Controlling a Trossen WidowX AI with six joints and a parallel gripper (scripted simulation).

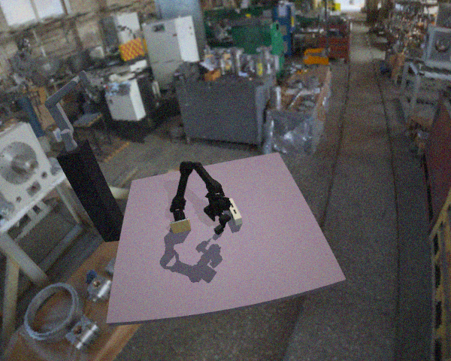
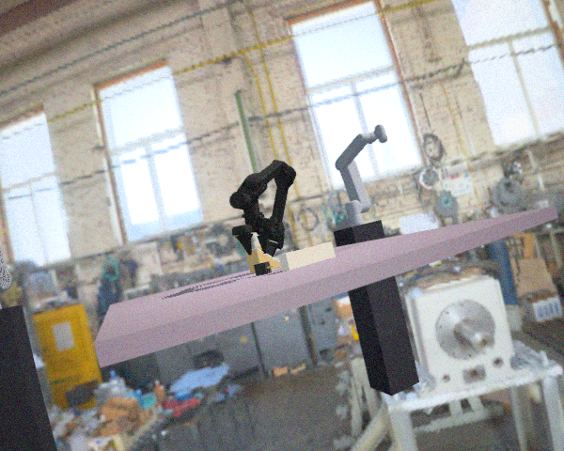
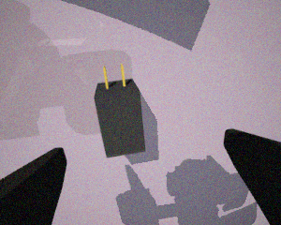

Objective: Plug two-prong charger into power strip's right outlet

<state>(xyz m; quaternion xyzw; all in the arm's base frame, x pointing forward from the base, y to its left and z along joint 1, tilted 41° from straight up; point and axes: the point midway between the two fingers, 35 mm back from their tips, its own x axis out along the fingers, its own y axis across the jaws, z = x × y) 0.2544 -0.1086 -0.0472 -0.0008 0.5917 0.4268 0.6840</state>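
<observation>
Right now the black two-prong charger is 20 mm to the left of my gripper tip and 50 mm below it.
</observation>
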